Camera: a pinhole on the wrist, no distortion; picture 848 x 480 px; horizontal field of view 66.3 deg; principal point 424.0 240.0 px. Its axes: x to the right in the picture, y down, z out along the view. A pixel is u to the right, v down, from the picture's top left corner.
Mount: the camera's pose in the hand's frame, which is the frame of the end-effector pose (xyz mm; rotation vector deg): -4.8 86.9 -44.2 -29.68 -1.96 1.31
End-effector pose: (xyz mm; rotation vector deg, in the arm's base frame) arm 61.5 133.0 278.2 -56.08 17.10 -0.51
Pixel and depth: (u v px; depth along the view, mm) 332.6 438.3 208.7
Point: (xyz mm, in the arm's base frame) 15.8 361.7 143.2
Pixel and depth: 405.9 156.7 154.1
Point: 54.0 297.9 214.2
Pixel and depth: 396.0 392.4 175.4
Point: 38.4 324.5 157.5
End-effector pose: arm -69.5 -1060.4 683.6 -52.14 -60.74 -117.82
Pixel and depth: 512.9 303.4 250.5
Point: 148.3 -1034.9 865.0
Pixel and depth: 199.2 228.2 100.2
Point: 71.4 -1076.6 722.2
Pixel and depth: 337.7 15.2 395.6
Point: 200.0 -807.3 851.7
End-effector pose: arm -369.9 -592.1 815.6 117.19 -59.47 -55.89
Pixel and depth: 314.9 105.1 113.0
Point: -481.3 -640.7 886.8
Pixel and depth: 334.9 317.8 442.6
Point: -795.1 -754.5 956.0
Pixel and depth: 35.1 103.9 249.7
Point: -659.1 -570.6 893.8
